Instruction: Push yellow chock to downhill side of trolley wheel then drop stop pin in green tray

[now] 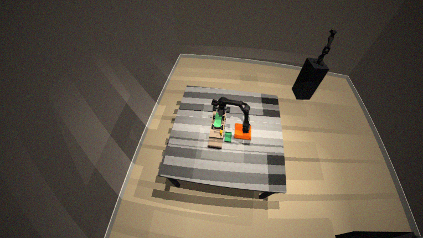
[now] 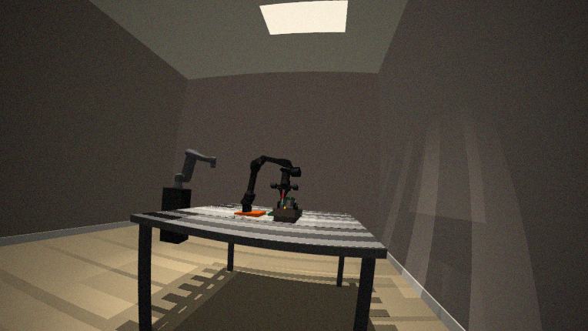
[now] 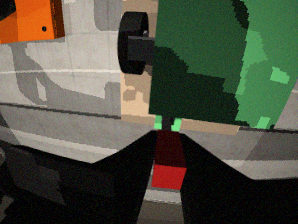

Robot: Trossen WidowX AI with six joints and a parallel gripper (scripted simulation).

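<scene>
Now: gripper tip 240 mm to the right of the green tray, 160 mm above it and 70 mm past it. The rest, counted from my gripper tip: tan ramp 110 mm to the left, 100 mm below, 40 mm ahead; then red-headed stop pin right at my gripper tip; then green trolley 100 mm to the left, 40 mm below, 40 mm ahead.
</scene>
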